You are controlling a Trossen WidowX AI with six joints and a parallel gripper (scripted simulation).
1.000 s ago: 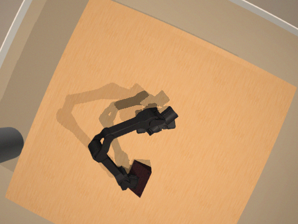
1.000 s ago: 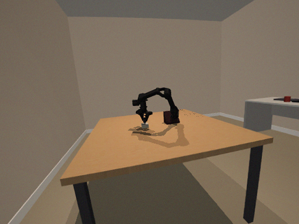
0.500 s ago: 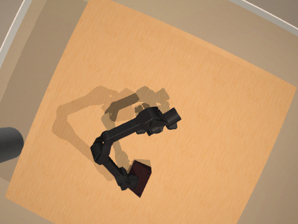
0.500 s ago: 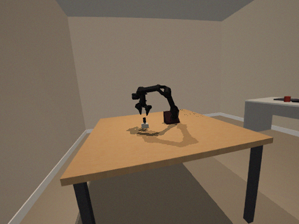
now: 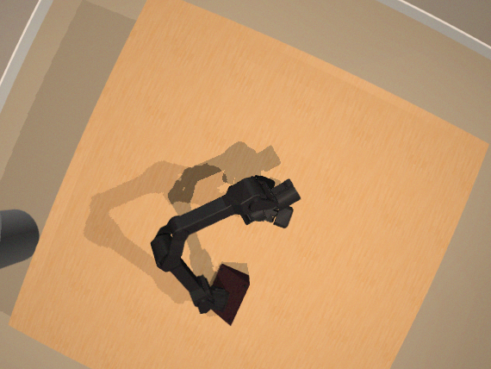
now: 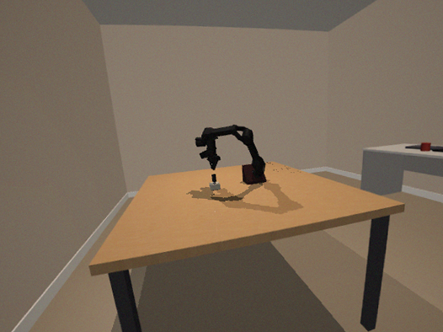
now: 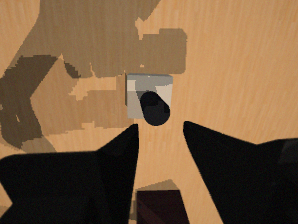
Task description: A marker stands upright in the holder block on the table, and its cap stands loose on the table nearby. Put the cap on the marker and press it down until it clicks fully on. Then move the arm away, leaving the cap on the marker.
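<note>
Now: gripper tip 6 cm above the dark cap. From my gripper tip the other things lie so: holder block (11 cm below).
</note>
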